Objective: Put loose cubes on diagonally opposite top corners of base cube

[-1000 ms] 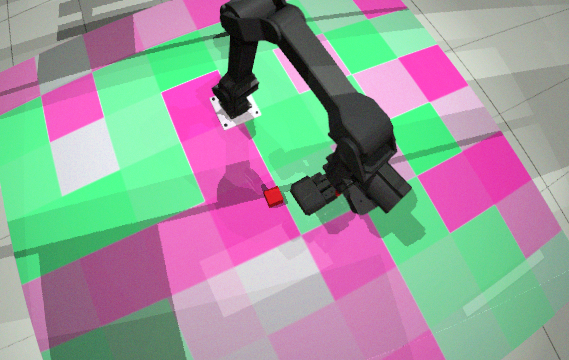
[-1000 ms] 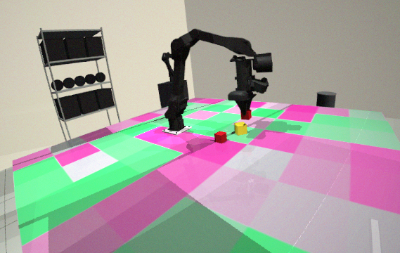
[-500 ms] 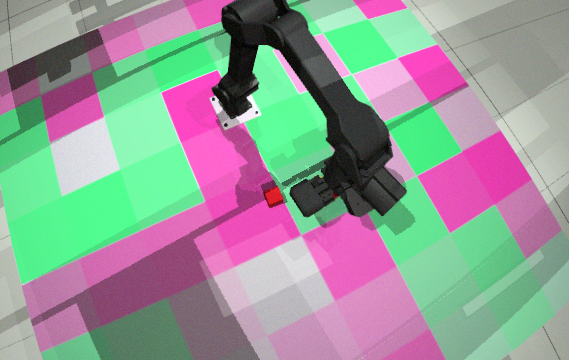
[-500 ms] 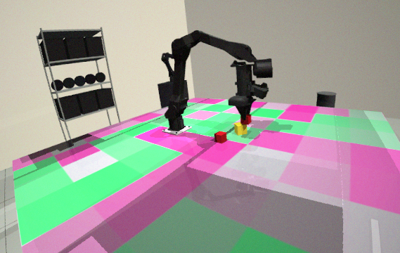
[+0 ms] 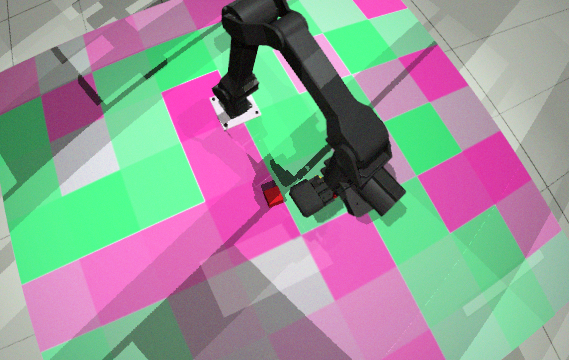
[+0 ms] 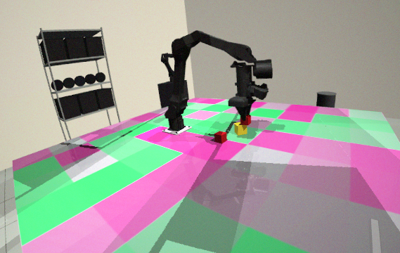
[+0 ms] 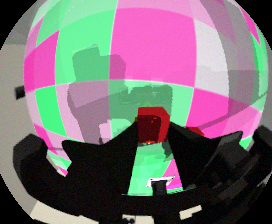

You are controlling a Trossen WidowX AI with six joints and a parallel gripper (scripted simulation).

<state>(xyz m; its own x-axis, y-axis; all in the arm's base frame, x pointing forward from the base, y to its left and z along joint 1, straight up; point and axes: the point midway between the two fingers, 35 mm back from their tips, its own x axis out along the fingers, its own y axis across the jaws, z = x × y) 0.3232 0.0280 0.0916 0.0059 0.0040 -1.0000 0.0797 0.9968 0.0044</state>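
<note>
The red cube lies right at my gripper tip. Also, from my gripper tip: yellow cube: 20 mm behind, 40 mm below.
</note>
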